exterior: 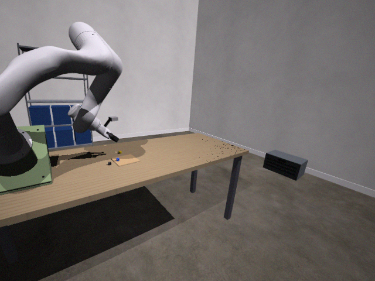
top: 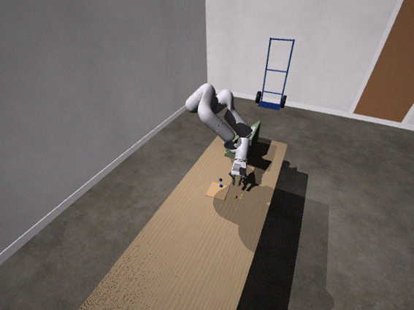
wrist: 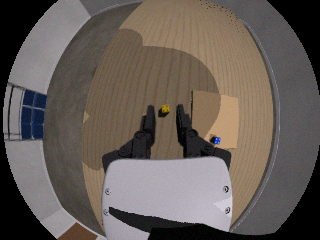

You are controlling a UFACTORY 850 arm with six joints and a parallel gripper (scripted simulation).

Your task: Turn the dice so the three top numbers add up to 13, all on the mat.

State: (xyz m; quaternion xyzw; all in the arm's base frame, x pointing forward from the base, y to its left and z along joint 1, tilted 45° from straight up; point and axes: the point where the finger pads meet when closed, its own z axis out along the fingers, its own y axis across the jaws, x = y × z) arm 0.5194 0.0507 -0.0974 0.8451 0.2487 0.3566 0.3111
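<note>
Right now the yellow die is 40 mm ahead of my hand, 10 mm to the left of it and 110 mm below it. Round my hand: black die: 70 mm behind, 150 mm to the right, 110 mm below; blue die: 20 mm behind, 120 mm to the right, 110 mm below; tan mat: 30 mm ahead, 130 mm to the right, 120 mm below.
</note>
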